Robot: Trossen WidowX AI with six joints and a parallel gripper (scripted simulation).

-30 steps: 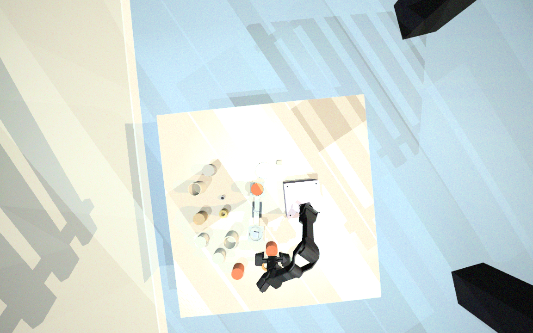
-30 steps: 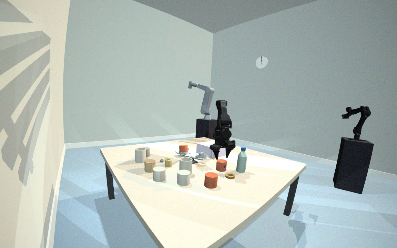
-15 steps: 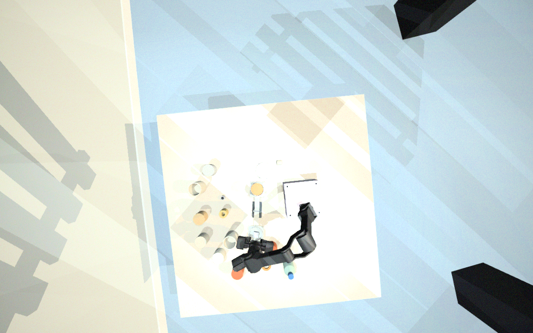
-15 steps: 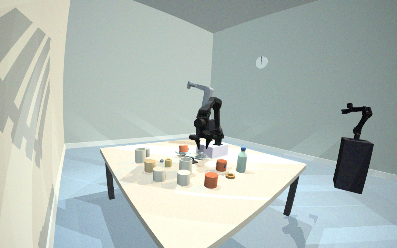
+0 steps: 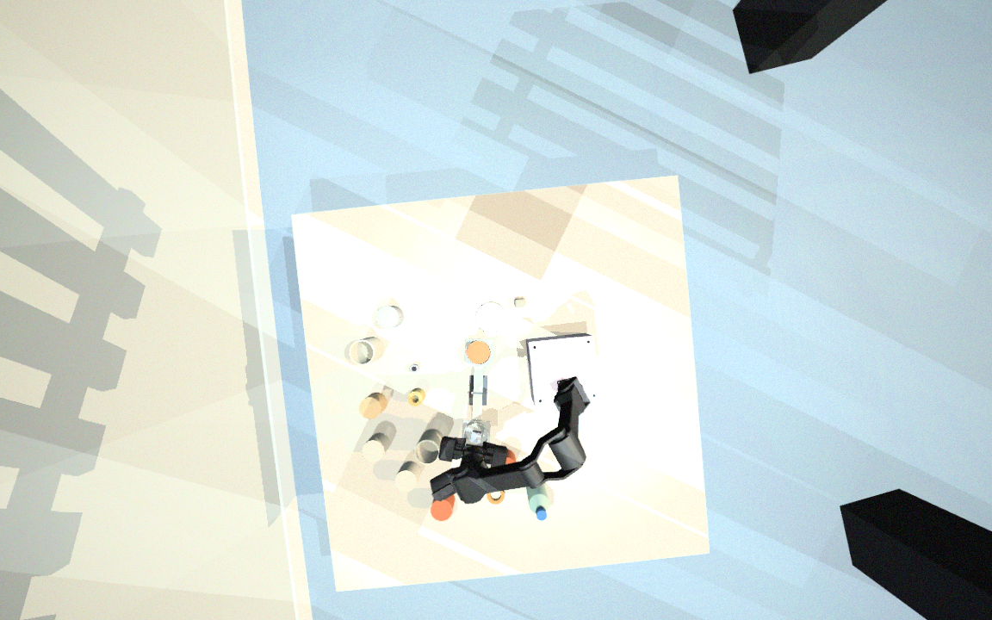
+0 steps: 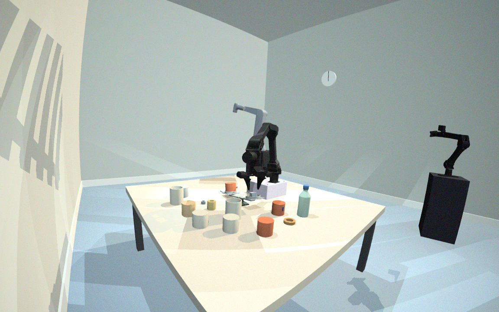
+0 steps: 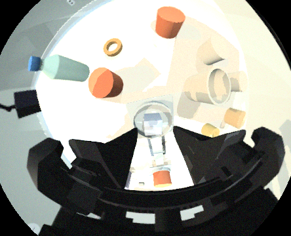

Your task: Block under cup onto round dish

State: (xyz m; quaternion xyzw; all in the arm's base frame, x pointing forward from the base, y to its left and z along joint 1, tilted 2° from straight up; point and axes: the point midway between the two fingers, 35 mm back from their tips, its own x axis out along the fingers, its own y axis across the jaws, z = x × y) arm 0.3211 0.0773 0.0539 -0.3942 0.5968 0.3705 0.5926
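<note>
My gripper tip is now 3 cm above the pale grey-blue block. Round my gripper tip: bottle: 24 cm to the left, 14 cm behind, 1 cm below; then round white dish: 35 cm to the right, 14 cm behind, 11 cm below; then orange ring: 24 cm to the left, 11 cm below.
</note>
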